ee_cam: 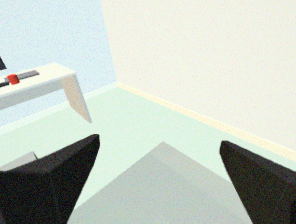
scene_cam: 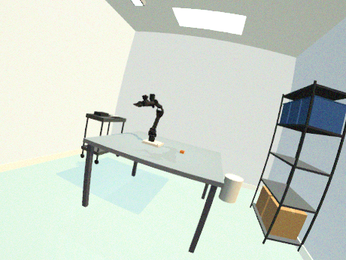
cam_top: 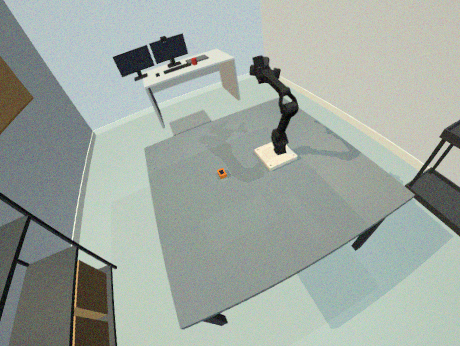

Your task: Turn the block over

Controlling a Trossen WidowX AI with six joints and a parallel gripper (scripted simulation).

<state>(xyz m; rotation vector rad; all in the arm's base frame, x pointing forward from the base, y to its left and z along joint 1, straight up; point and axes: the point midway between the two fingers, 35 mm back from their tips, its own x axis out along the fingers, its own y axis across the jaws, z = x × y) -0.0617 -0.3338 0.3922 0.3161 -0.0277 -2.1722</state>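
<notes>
Now: the orange block 470 mm ahead of my gripper tip, 390 mm to the left of it and 390 mm below it.
</notes>
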